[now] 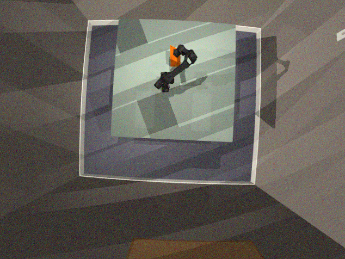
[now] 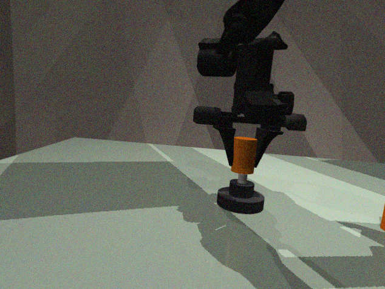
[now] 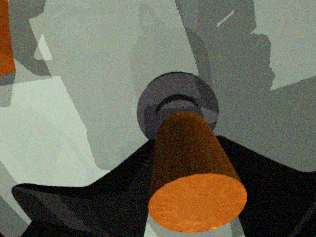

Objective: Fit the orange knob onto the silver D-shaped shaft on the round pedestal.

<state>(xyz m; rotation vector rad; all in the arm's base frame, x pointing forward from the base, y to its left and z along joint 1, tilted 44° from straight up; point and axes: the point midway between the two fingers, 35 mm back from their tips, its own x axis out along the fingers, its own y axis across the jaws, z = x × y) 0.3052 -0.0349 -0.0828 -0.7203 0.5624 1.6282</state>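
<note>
My gripper tip is now 30 mm below the orange knob. Also, from my gripper tip: round pedestal (40 mm below).
</note>
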